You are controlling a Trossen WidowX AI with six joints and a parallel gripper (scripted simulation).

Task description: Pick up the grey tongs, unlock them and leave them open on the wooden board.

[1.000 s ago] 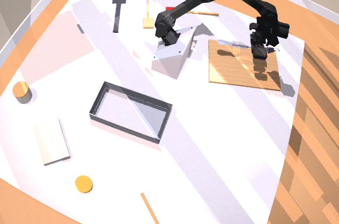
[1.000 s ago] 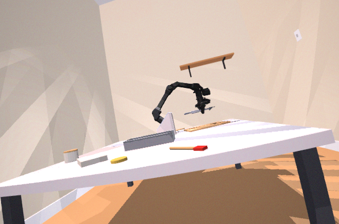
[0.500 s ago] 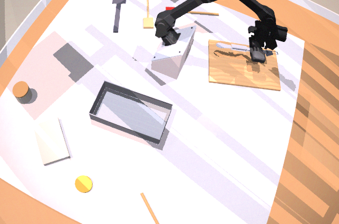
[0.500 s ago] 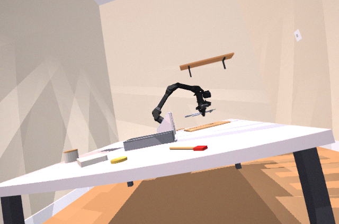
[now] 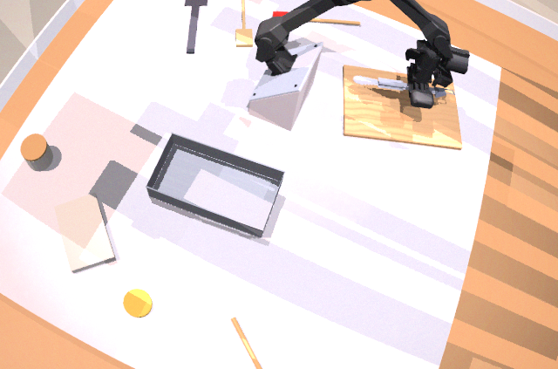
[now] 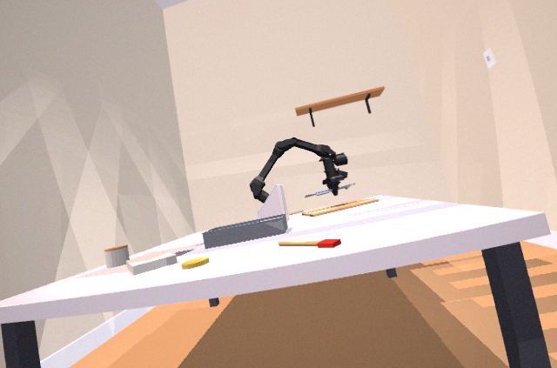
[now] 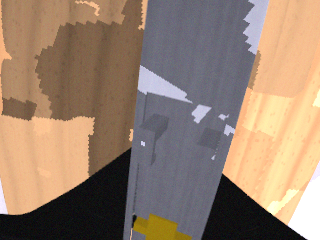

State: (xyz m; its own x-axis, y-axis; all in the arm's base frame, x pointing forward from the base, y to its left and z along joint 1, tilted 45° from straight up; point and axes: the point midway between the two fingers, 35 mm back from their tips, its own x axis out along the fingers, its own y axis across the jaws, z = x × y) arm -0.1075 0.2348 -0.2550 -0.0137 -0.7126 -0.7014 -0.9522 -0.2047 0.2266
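My gripper tip is now 6 cm above the wooden board. Also, from my gripper tip: yellow lock piece: 4 cm above; then roasting tin: 45 cm ahead, 39 cm to the right, 4 cm below; then red spatula: 19 cm behind, 37 cm to the right, 7 cm below.
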